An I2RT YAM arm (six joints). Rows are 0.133 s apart.
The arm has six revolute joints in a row. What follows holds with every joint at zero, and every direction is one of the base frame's. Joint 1 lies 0.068 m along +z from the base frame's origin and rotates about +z. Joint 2 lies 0.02 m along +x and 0.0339 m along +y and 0.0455 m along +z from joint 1 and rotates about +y. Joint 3 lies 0.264 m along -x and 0.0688 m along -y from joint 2 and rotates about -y. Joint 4 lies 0.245 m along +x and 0.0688 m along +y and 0.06 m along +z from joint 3 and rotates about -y. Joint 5 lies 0.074 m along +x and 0.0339 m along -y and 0.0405 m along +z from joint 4 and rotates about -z. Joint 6 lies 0.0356 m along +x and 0.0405 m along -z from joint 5 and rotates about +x. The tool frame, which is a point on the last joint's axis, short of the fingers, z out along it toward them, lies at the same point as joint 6; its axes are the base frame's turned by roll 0, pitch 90 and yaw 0 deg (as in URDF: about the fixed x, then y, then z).
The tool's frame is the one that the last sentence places.
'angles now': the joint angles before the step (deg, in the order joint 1, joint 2, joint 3, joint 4, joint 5, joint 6). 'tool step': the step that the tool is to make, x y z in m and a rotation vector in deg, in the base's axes. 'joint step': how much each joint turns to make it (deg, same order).
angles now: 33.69 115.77 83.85 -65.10 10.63 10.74
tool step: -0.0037 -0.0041 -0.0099 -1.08 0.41 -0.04
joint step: -0.15 0.00 -2.46 1.52 0.68 -0.02
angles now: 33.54 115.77 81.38 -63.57 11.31 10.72
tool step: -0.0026 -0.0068 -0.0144 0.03 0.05 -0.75
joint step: -0.70 0.04 -3.48 3.49 -0.06 0.04
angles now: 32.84 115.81 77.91 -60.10 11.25 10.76
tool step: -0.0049 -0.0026 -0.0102 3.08 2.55 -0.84
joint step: -0.33 0.03 -2.45 2.01 -4.00 -0.06
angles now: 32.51 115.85 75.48 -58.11 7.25 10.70
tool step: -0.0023 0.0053 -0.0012 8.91 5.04 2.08
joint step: -0.06 0.01 -0.18 0.87 -9.82 -3.57
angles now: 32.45 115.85 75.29 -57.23 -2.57 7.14
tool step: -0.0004 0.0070 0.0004 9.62 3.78 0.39
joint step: -0.01 0.00 0.00 1.76 -10.02 -1.63
